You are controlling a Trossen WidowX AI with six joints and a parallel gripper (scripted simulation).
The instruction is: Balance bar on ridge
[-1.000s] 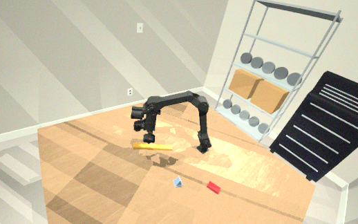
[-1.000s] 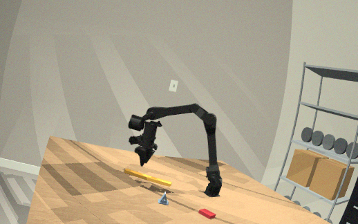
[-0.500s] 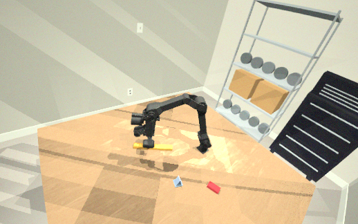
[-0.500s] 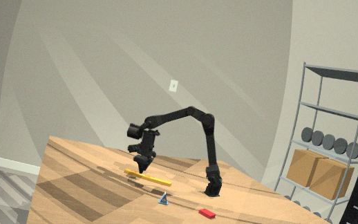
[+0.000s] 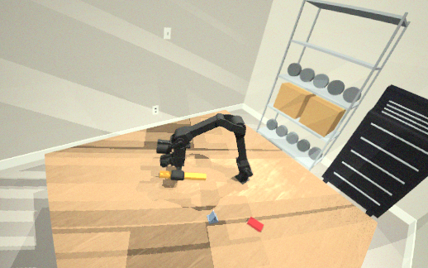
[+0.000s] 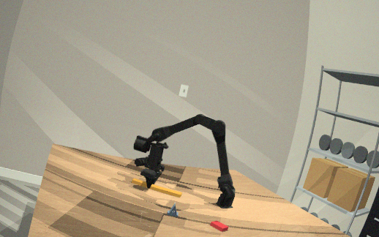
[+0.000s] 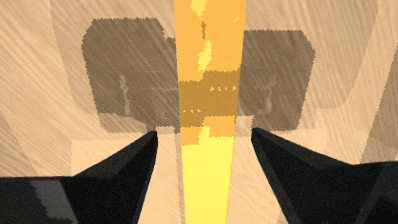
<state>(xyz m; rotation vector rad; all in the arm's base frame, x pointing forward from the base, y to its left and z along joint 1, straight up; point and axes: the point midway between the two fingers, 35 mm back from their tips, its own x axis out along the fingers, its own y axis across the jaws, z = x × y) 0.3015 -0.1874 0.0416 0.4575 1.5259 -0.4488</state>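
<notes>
Now: gripper tip 2 cm past the yellow bar and 1 cm to the right of it. From my gripper tip the other things lie so: red block 41 cm to the left, 15 cm behind.
</notes>
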